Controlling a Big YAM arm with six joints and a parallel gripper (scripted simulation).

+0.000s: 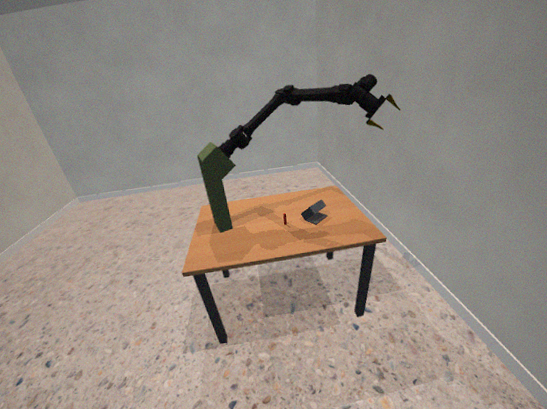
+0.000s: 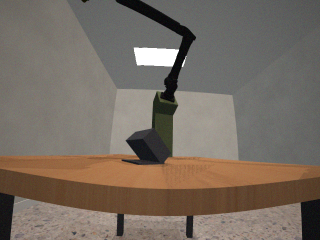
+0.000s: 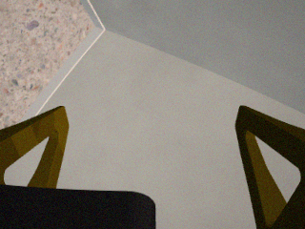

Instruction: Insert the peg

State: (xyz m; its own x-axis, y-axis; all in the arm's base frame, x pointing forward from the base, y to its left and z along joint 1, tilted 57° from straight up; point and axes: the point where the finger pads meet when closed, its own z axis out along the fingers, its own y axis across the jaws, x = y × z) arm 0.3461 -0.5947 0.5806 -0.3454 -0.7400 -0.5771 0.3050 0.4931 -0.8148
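Now: the red peg 48 cm behind my hand, 24 cm to the left of it and 61 cm below it.
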